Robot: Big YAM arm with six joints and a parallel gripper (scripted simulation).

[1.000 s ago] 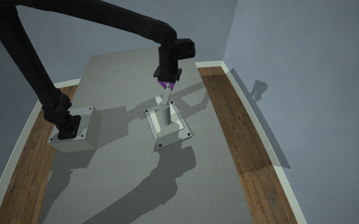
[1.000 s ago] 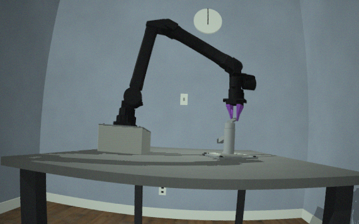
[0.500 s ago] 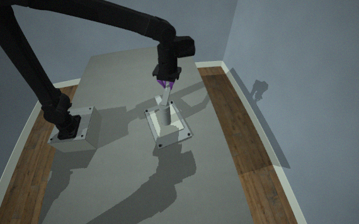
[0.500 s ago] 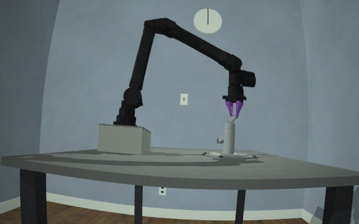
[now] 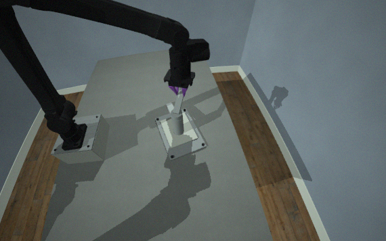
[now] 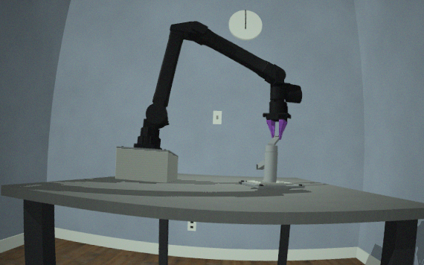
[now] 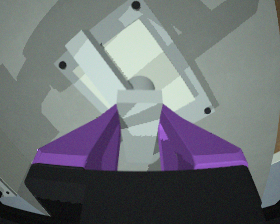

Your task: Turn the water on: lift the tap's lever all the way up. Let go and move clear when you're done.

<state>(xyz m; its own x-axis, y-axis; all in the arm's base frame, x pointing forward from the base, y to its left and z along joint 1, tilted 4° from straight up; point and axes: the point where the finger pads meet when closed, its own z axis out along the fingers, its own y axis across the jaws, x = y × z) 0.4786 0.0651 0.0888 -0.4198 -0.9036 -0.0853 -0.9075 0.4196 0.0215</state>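
My gripper is now 1 cm past the lever, 3 cm to the left of it and 1 cm above it. The rest, counted from my hand: tap: 3 cm behind, 5 cm to the right, 8 cm below.
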